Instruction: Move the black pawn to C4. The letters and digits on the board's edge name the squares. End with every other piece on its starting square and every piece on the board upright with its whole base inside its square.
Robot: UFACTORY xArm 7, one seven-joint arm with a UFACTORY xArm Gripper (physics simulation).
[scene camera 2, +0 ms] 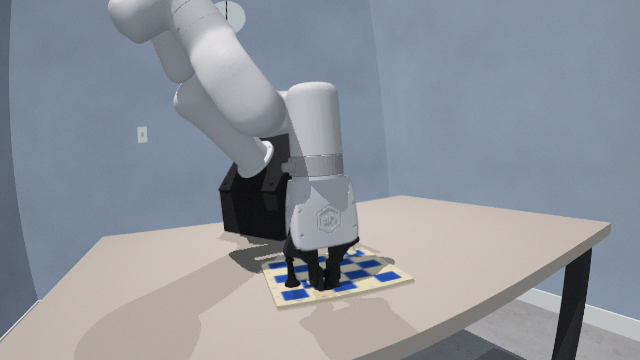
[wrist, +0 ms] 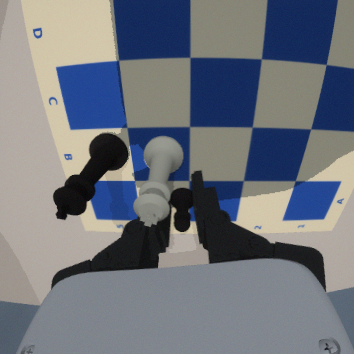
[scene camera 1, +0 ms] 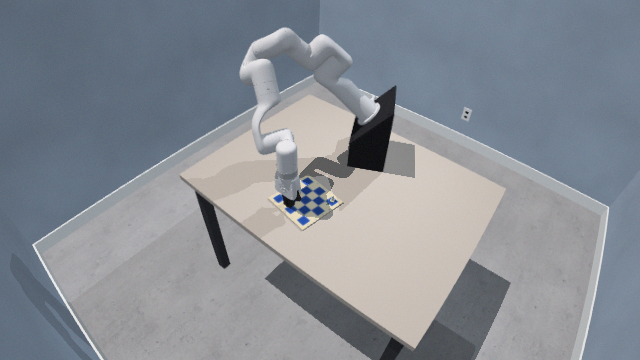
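Where they show: gripper, fingertip midpoint: (scene camera 2: 325, 286) (wrist: 180, 190) (scene camera 1: 289, 204); arm's base, origin of the base link: (scene camera 2: 256, 160) (scene camera 1: 369, 114).
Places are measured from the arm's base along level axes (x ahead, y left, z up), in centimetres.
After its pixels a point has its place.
The black pawn (scene camera 2: 327, 281) {x 48.5, y -15.7, z -18.5 cm} (wrist: 181, 202) {x 47.7, y -15.3, z -18.6 cm} looks upright in row A, its base at the A4 side of the line to A3. My gripper (scene camera 1: 290, 203) {x 47.4, y -15.3, z -19.8 cm} (scene camera 2: 326, 284) {x 47.4, y -15.3, z -19.8 cm} (wrist: 180, 190) {x 47.4, y -15.3, z -19.8 cm} is low over the board and closed narrow, with a finger against each side of the pawn. The white king (wrist: 163, 152) {x 43.9, y -14.8, z -18.6 cm} stands on B4, close to the left finger in the wrist view, and covers part of that finger. The black king (scene camera 2: 291, 274) {x 43.3, y -18.7, z -17.7 cm} (wrist: 109, 150) {x 42.5, y -17.8, z -18.7 cm} stands on B5. C4 is the pale square directly beyond the white king and holds no piece. In scene camera 1 the gripper hides the pawn.
The board (scene camera 1: 303, 226) {x 55.1, y -5.0, z -19.8 cm} (scene camera 2: 300, 302) {x 49.5, y -21.6, z -19.8 cm} (wrist: 45, 70) {x 36.8, y -19.3, z -19.8 cm} lies on the table (scene camera 1: 380, 250) {x 52.4, y 25.2, z -20.4 cm} (scene camera 2: 225, 305) {x 41.9, y -30.2, z -20.4 cm}. A small white pawn (scene camera 1: 332, 200) {x 38.3, y -0.3, z -19.1 cm} (scene camera 2: 353, 251) {x 38.5, y -0.8, z -19.2 cm} stands at the board's far side from the two kings. The arm's black base block (scene camera 1: 367, 147) {x 13.0, y 4.5, z -7.9 cm} (scene camera 2: 252, 215) {x 5.1, y -5.4, z -14.5 cm} stands behind the board.
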